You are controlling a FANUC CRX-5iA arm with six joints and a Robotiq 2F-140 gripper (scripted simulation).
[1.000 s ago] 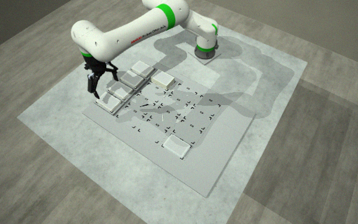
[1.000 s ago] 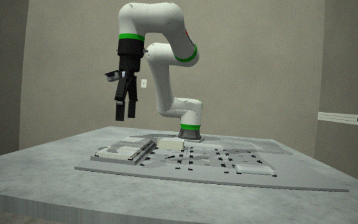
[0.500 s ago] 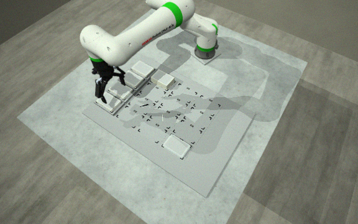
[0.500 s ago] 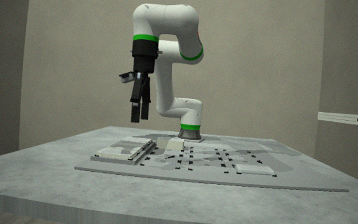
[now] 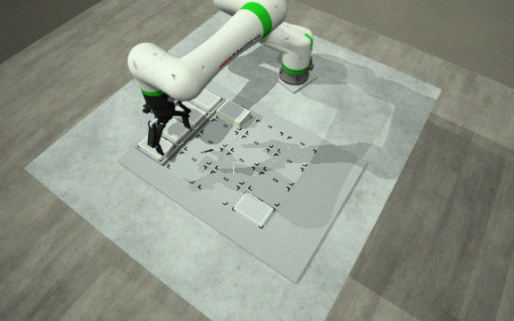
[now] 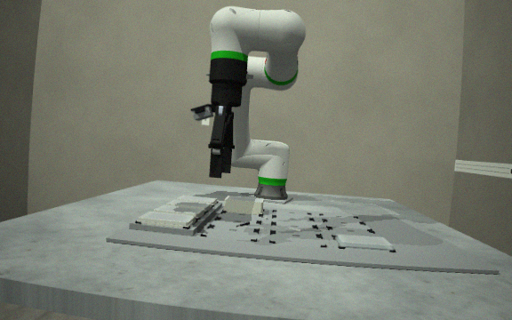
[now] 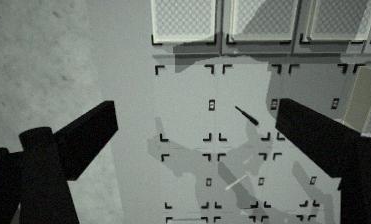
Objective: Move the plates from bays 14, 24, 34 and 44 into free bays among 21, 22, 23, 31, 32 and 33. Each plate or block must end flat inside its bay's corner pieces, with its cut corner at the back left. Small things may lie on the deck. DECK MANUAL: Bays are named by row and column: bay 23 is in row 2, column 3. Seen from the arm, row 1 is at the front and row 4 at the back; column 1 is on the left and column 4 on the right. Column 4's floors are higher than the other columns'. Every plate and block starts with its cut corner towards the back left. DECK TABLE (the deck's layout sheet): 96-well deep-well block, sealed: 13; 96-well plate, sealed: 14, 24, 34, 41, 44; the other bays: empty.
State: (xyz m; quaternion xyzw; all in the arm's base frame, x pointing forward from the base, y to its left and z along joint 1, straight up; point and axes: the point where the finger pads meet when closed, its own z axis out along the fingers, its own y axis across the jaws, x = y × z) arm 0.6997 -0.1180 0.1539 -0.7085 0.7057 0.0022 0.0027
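Now: hand 15 cm above the thin black stick, 10 cm past it and 6 cm to the right of it. The rest, counted from my hand: sealed deep-well block (31 cm behind, 13 cm below, 4 cm to the left); plate (37 cm to the left, 15 cm below, 1 cm ahead); white tip (20 cm to the left, 15 cm below, 9 cm behind).
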